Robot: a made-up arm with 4 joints.
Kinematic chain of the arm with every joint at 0, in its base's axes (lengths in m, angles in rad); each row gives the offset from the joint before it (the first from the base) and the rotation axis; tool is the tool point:
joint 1: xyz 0 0 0.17 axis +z
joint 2: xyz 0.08 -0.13 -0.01 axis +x
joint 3: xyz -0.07 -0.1 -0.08 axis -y
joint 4: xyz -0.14 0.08 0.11 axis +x
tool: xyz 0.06 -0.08 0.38
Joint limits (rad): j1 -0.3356..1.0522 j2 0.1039..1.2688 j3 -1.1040..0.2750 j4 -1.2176..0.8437
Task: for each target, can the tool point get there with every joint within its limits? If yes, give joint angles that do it. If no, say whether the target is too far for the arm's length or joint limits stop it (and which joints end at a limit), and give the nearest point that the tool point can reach.
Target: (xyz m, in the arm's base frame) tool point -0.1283 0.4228 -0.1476
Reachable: no: joint limits stop it (at a limit: joint 1, joint 2, joint 3, joint 4) | nearest point -0.0146 0.3038 0.3252 | short by 0.501 m
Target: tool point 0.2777 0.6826 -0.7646
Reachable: no: too far | nearest point 0.4322 0.0348 -0.1429 | short by 0.911 m
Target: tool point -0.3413 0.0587 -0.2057
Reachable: no: joint limits stop it (at a limit: joint 1, joint 2, joint 3, joint 4) | nearest point -0.2783 -0.3449 -0.1245 | short by 0.416 m
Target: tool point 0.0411 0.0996 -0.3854
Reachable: no: joint limits stop it (at a limit: joint 1, joint 2, joint 3, joint 4) | nearest point 0.4322 0.0348 -0.1429 | short by 0.465 m
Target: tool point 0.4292 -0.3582 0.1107
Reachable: yes | joints 0.5680 0.8818 -0.6214 0.5763
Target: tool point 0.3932 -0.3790 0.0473
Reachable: yes | joints 0.5058 0.9436 -0.6478 0.6809
